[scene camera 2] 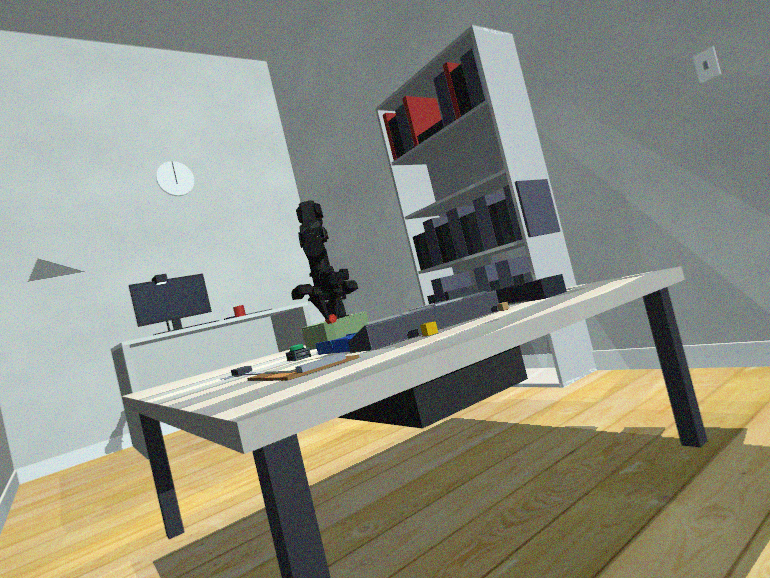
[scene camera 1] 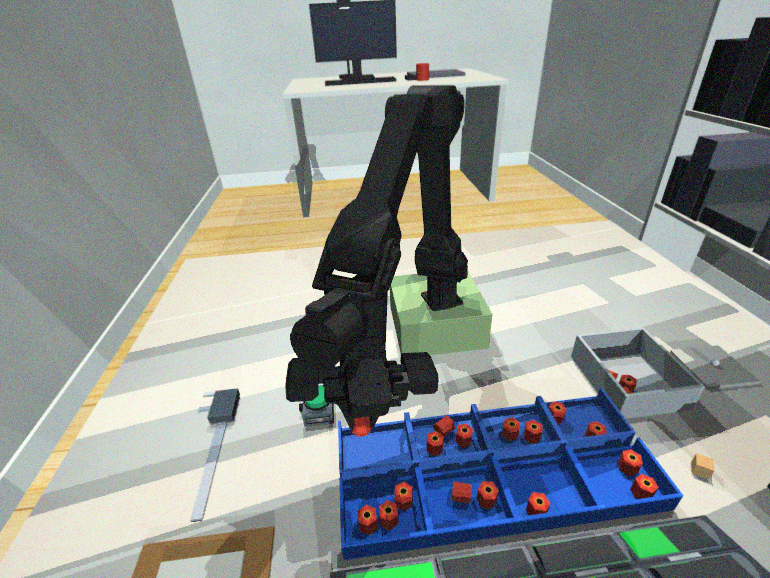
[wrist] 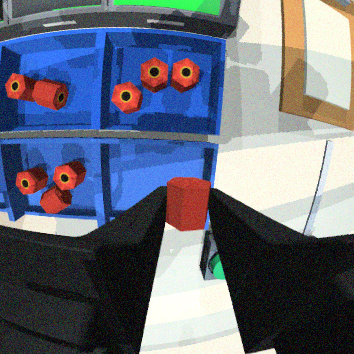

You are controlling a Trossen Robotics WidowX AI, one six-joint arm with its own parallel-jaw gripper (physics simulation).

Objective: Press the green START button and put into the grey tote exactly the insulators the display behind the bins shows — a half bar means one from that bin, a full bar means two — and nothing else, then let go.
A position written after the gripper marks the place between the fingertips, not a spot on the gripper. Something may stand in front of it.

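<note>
The gripper (scene camera 1: 361, 426) is also visible in scene camera 2 (scene camera 2: 331, 318) and in the wrist view (wrist: 187, 194). A grey hand tool (scene camera 1: 223, 408) appears in the wrist view as well (wrist: 328, 144), and so does a wooden board (scene camera 1: 257, 543), the board (wrist: 291, 100). Also present: a grey tote (scene camera 1: 664, 385) and a display (scene camera 1: 729, 545).
</note>
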